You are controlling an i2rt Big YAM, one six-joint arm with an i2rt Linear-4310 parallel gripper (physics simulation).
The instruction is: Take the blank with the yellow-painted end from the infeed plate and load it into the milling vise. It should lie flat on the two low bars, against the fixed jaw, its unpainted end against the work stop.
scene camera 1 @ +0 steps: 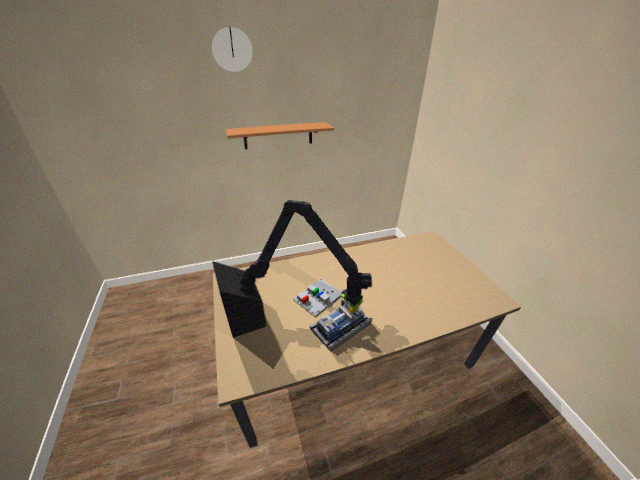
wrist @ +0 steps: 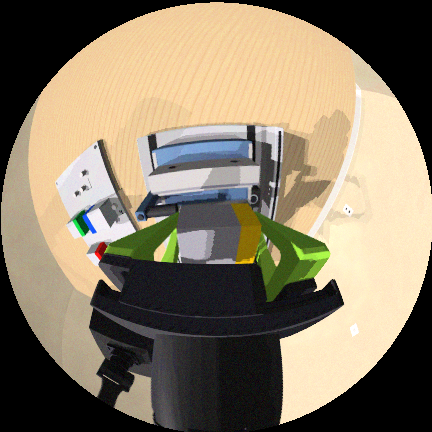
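Observation:
My gripper [scene camera 1: 353, 305] [wrist: 216, 217] is shut on the blank with the yellow-painted end [wrist: 207, 220]. The blank lies crosswise between the green fingers, its yellow end at the right finger and its grey unpainted end at the left finger in the wrist view. The milling vise [scene camera 1: 336, 341] [wrist: 202, 180] shows beyond the blank in the wrist view, with a pale jaw block and blue parts. In the scene view the gripper is over the vise's right rear part. The blank and fingers hide the near part of the vise, so contact and the two low bars cannot be made out.
The infeed plate [scene camera 1: 333, 290] [wrist: 95, 162] is beside the vise, with red-, green- and blue-marked blocks on it. A blue bracket [wrist: 144, 206] with a dark rod is at the vise's left in the wrist view. The black arm base [scene camera 1: 241, 304] stands at the table's left.

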